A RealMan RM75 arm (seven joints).
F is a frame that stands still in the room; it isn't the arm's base.
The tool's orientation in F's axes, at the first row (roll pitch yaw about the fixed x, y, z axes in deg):
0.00, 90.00, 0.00
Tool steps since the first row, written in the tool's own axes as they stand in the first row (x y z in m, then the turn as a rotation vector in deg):
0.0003, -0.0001, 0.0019, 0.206, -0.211, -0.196
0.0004, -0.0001, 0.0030, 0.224, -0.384, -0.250
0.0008, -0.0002, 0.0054, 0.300, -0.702, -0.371
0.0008, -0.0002, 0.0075, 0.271, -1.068, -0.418
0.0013, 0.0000, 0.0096, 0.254, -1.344, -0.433
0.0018, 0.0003, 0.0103, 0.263, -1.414, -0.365
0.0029, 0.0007, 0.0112, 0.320, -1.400, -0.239
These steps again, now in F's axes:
0.0019, -0.0001, -0.0003, -0.196, -0.211, -0.206
0.0030, -0.0001, -0.0004, -0.250, -0.384, -0.224
0.0054, -0.0002, -0.0008, -0.371, -0.702, -0.300
0.0075, -0.0002, -0.0008, -0.418, -1.068, -0.271
0.0096, 0.0000, -0.0013, -0.433, -1.344, -0.254
0.0103, 0.0003, -0.0018, -0.365, -1.414, -0.263
0.0112, 0.0007, -0.0029, -0.239, -1.400, -0.320

